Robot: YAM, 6 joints.
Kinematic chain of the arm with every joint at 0, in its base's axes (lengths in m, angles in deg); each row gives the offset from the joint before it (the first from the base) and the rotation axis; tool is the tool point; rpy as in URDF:
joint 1: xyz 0 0 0.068 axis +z
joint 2: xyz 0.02 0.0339 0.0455 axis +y
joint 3: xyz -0.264 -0.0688 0 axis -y
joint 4: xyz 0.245 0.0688 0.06 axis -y
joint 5: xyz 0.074 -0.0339 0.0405 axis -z
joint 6: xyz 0.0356 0 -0.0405 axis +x
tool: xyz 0 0 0 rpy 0 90 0
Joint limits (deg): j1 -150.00..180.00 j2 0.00..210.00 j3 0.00..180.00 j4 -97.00..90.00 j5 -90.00..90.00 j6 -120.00..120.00
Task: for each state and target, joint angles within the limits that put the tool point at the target. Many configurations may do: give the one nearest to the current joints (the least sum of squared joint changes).
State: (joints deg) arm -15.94 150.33 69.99 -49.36 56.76 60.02
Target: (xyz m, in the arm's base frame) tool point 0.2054 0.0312 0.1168
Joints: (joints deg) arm 16.54 108.07 47.83 -76.90 53.38 60.02
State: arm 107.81 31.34 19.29 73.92 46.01 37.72
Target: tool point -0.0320 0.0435 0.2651
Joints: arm 150.85 2.39 0.00 65.73 39.00 37.72
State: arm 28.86 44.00 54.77 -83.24 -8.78 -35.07
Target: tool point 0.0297 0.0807 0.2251
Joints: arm 61.38 46.40 38.94 -84.46 -20.69 -35.07
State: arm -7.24 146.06 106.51 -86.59 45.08 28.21
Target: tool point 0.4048 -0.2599 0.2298
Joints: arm -29.59 136.57 129.94 -72.61 47.13 28.21
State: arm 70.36 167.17 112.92 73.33 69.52 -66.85
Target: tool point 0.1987 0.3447 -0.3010
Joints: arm 64.52 208.09 119.30 58.14 60.91 -66.85
